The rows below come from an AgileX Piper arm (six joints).
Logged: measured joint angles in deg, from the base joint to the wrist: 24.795 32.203 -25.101 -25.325 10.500 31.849; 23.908 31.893 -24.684 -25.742 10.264 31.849; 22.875 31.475 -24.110 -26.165 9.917 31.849; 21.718 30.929 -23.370 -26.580 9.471 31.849; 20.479 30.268 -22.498 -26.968 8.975 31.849; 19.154 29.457 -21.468 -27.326 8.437 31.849; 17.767 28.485 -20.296 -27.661 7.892 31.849; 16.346 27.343 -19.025 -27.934 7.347 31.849
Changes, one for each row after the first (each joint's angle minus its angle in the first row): -0.887 -0.310 0.417 -0.417 -0.236 0.000; -1.920 -0.728 0.991 -0.840 -0.583 0.000; -3.077 -1.274 1.731 -1.255 -1.029 0.000; -4.316 -1.935 2.603 -1.643 -1.525 0.000; -5.641 -2.746 3.633 -2.001 -2.063 0.000; -7.028 -3.718 4.805 -2.336 -2.608 0.000; -8.449 -4.860 6.076 -2.609 -3.153 0.000
